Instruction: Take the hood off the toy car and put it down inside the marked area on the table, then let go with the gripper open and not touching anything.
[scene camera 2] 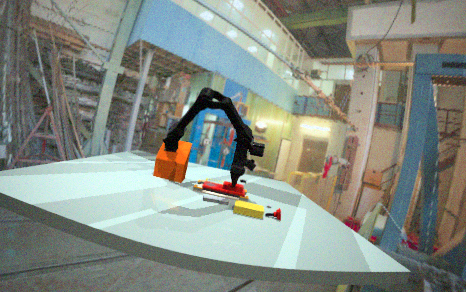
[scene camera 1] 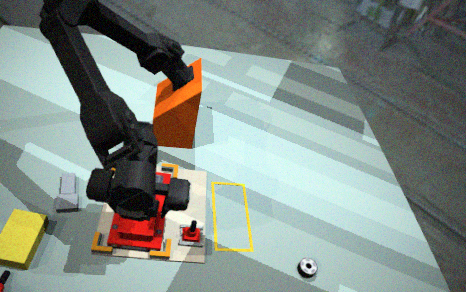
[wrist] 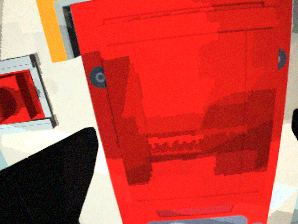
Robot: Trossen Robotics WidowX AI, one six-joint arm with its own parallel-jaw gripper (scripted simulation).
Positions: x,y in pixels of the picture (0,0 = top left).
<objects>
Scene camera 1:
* my gripper: 139,214
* red hood: 128,229
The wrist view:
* my gripper: 194,127
</objects>
